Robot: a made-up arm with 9 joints.
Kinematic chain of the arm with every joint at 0, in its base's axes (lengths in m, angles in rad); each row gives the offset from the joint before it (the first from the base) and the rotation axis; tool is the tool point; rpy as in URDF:
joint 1: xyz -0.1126 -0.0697 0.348 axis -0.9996 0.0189 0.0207
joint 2: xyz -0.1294 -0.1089 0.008 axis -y
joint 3: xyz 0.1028 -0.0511 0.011 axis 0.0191 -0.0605 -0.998
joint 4: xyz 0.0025 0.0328 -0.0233 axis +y
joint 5: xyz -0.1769 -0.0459 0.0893 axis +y
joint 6: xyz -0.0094 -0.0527 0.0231 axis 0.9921 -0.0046 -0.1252
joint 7: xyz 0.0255 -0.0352 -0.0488 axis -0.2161 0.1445 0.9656
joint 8: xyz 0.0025 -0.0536 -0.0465 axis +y
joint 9: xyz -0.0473 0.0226 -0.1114 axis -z
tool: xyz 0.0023 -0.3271 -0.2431 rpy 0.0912 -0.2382 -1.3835
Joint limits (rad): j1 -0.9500..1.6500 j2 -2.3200..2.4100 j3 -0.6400..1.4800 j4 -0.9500..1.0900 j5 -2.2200..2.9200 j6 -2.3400..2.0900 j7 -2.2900..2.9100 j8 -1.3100..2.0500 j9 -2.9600..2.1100
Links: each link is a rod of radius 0.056 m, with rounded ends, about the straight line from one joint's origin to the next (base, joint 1, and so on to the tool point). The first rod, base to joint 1, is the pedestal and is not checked.
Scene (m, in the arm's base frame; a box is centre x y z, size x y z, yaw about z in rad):
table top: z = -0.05
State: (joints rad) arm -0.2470 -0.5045 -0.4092 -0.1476 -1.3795 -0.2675 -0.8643 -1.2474 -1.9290
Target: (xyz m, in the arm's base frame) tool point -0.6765 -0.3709 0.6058
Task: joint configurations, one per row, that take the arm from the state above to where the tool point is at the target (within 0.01 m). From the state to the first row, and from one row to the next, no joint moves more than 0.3 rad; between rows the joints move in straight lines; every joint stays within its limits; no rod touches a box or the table.
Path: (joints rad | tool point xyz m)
1: -0.2264 -0.3572 -0.1290 -0.3501 -1.4823 -0.3785 -0.7485 -1.2787 -1.9687 | -0.4370 -0.6236 0.6719
2: -0.2058 -0.2100 0.1512 -0.5526 -1.5850 -0.4896 -0.6328 -1.3100 -2.0085 | -0.6765 -0.3709 0.6058

